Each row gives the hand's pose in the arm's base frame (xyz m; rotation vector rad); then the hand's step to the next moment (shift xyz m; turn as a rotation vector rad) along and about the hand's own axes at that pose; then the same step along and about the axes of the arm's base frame.
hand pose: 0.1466 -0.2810 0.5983 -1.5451 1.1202 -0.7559
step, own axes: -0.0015 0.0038 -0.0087 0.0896 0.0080 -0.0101
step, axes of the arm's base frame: -0.0093 -0.0020 -0.0012 0.0216 -0.0871 -0.0120
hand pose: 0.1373 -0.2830 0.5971 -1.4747 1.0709 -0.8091
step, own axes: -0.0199 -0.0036 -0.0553 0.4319 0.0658 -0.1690
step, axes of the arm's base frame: -0.0570 -0.0018 0.0147 -0.0110 -0.4640 -0.0631
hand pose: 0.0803 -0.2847 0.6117 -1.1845 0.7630 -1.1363
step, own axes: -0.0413 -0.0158 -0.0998 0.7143 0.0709 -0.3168
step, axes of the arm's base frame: -0.1079 0.0088 -0.0139 -0.0626 -0.7783 -0.0772
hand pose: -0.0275 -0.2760 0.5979 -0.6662 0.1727 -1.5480
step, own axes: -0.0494 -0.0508 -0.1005 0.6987 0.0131 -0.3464
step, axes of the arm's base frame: -0.0970 0.0240 -0.0717 -0.1281 -0.7655 -0.0774
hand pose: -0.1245 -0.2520 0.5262 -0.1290 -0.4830 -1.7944
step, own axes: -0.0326 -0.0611 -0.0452 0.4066 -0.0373 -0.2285
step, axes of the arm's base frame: -0.0413 0.0241 -0.0675 -0.1127 -0.4469 -0.0809
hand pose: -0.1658 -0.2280 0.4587 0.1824 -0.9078 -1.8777
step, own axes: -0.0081 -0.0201 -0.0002 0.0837 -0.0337 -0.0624
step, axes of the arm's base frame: -0.0104 0.0110 -0.0155 -0.0344 -0.0941 -0.0447
